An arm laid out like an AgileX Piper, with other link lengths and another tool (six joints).
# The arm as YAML. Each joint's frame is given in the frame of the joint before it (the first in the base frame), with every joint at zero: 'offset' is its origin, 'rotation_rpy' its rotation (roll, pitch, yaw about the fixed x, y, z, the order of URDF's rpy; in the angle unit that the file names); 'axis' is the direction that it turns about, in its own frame. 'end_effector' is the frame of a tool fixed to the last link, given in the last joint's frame.
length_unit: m
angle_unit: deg
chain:
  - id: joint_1
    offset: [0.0, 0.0, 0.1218]
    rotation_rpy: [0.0, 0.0, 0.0]
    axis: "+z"
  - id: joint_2
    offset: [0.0, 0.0, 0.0]
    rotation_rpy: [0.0, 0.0, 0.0]
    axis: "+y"
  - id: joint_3
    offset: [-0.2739, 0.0, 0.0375]
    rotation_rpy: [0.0, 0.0, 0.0]
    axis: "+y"
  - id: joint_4
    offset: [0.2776, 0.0, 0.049]
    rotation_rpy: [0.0, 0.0, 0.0]
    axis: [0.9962, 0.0, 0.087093]
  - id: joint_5
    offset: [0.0, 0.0, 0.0]
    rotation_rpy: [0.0, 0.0, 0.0]
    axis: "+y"
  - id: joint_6
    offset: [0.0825, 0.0, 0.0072]
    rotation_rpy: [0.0, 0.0, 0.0]
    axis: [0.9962, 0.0, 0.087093]
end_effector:
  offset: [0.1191, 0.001, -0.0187]
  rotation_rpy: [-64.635, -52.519, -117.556]
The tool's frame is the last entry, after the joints.
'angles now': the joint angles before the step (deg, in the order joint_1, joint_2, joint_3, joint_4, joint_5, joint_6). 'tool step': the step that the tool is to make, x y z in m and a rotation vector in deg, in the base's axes. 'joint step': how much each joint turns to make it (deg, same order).
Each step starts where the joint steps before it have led.
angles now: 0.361, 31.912, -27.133, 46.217, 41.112, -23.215
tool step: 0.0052, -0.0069, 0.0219, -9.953, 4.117, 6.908
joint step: 0.002, 8.543, -12.322, -9.520, 10.755, -0.260
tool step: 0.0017, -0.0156, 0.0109, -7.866, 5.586, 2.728
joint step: -0.022, 6.159, -9.148, -8.661, 9.142, 1.997
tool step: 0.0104, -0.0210, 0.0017, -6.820, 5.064, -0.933
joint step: 0.137, 6.049, -6.443, -8.085, 4.942, 2.718
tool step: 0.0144, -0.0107, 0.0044, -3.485, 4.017, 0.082
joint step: -0.015, 6.250, -6.111, -3.699, 3.879, 0.760
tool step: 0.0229, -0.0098, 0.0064, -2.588, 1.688, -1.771
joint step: 0.116, 5.995, -6.036, -3.477, 1.308, 2.054
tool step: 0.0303, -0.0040, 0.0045, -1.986, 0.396, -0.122
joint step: 0.605, 6.671, -6.328, -2.220, -0.014, 0.511
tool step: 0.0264, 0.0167, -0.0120, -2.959, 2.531, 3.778
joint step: 4.842, 7.476, -4.905, -3.156, 0.017, 0.839
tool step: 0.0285, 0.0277, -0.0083, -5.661, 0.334, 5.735
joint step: 7.359, 7.720, -6.522, -6.045, -0.009, 1.325
